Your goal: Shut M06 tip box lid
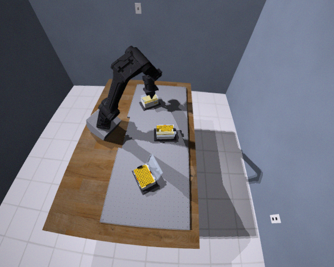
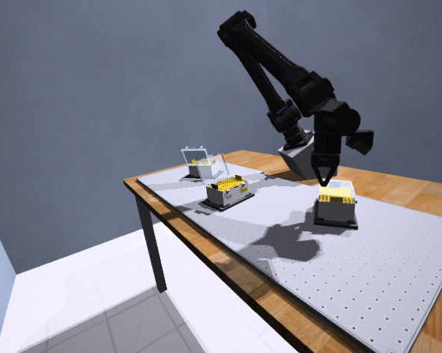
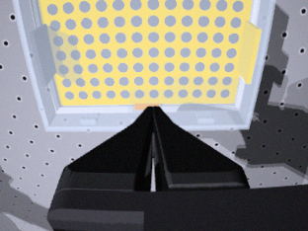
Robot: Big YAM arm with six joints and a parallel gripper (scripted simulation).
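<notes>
Now: hand 30 mm to the right of the lid, 20 mm above it and 10 mm past it. The rest, counted from my hand: yellow tip rack 30 mm to the left, 30 mm below, 10 mm behind.
</notes>
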